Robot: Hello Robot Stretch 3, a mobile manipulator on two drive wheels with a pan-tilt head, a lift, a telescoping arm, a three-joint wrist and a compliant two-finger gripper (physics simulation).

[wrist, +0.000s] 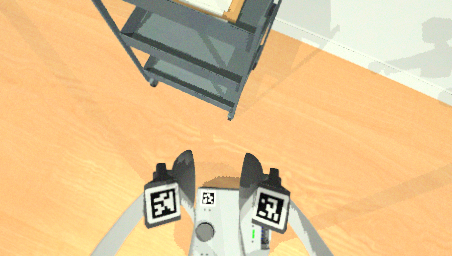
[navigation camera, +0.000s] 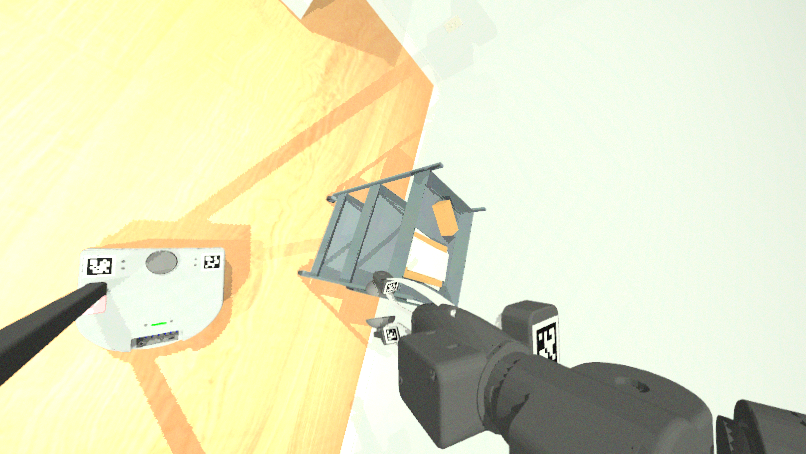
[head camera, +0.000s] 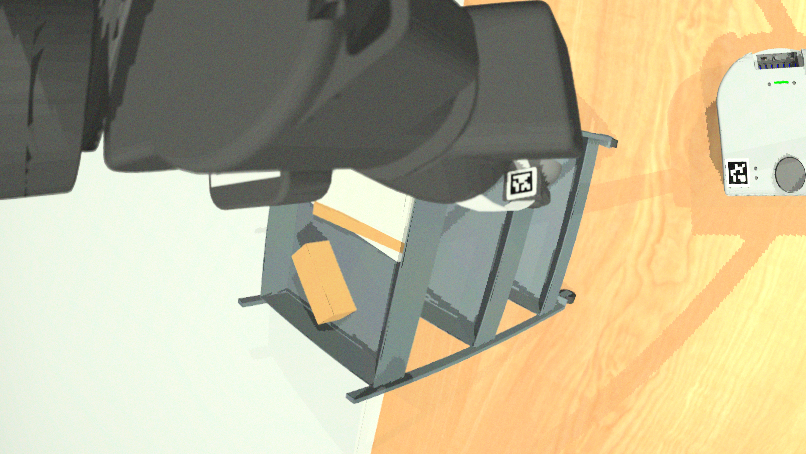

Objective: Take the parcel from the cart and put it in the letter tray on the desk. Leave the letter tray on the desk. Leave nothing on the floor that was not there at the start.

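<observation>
The parcel is a small orange-brown box. It lies at an angle in the top tray of the grey three-level cart, beside a stack of papers. My gripper is open, with no object between its fingers. In the navigation camera view it appears at the cart's side, near the papers' end and apart from the parcel. In the head camera view the wrist and arm hide part of the cart and most of the gripper. The parcel does not show in the wrist view. The desk and letter tray do not show.
White papers and brown envelopes lie in the cart's top tray. A pale wall stands behind the cart. My white base is on the wooden floor, apart from the cart.
</observation>
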